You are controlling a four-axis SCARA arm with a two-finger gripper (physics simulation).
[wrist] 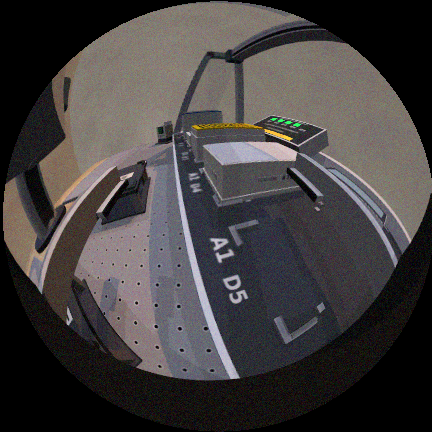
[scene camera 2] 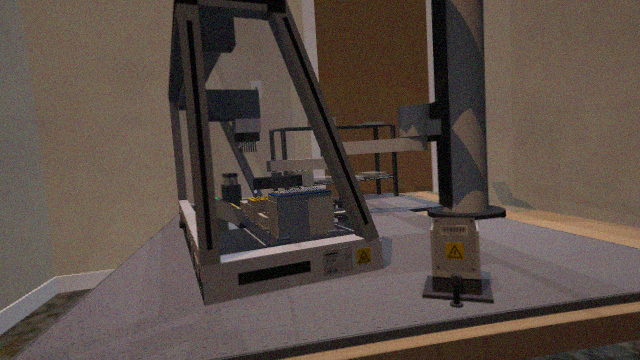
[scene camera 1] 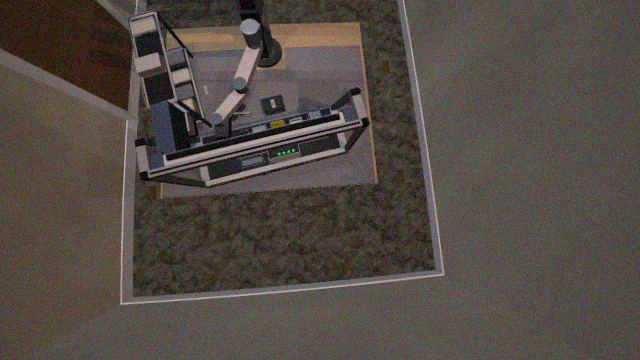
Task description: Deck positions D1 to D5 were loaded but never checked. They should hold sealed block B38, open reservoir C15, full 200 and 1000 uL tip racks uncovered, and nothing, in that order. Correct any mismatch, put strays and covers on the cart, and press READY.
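Frame: origin at the arm's base, x right, y up, z back, level; millimetres.
Where they show: gripper, fingertip midpoint: [wrist: 205, 160] [scene camera 1: 250, 125]; arm's base, link origin: [wrist: 49, 228] [scene camera 2: 465, 215] [scene camera 1: 265, 53].
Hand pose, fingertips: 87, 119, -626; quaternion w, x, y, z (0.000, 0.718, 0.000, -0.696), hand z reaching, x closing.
Observation:
Each offset is from my fingertips to the top centre of the thing, as dx, dy, dz. "pt": to the spot under its first point.
My gripper [wrist: 205, 160] is open and empty. It hangs above the D5 end of the deck, its fingers wide apart, with the D4 box beyond them in the wrist view. Position D5 [wrist: 295, 280] shows bare surface and corner brackets. A white box with a smooth pale top @[-58, -7, -67] [wrist: 250, 172] sits at D4. A rack with a yellow top @[-180, +12, -45] [wrist: 227, 128] [scene camera 1: 277, 123] [scene camera 2: 258, 199] stands behind it. A tall blue-topped rack @[-424, +49, +1] [wrist: 202, 120] [scene camera 2: 302, 212] [scene camera 1: 314, 114] stands at the far end. A low pale item @[-302, -17, -22] [scene camera 1: 296, 120] lies between these racks. The panel [wrist: 310, 137] [scene camera 1: 285, 153] shows several green lights.
A black box @[-140, -50, +176] [wrist: 125, 202] [scene camera 1: 273, 104] and another dark holder @[pt +116, -101, +129] [wrist: 107, 325] stand beside the deck. The gantry frame [scene camera 1: 357, 107] [scene camera 2: 325, 125] spans it. A two-level shelf unit @[pt +439, +37, +601] [scene camera 2: 395, 167] with pale boxes stands beyond the deck. The arm's column [scene camera 2: 467, 115] rises from the table.

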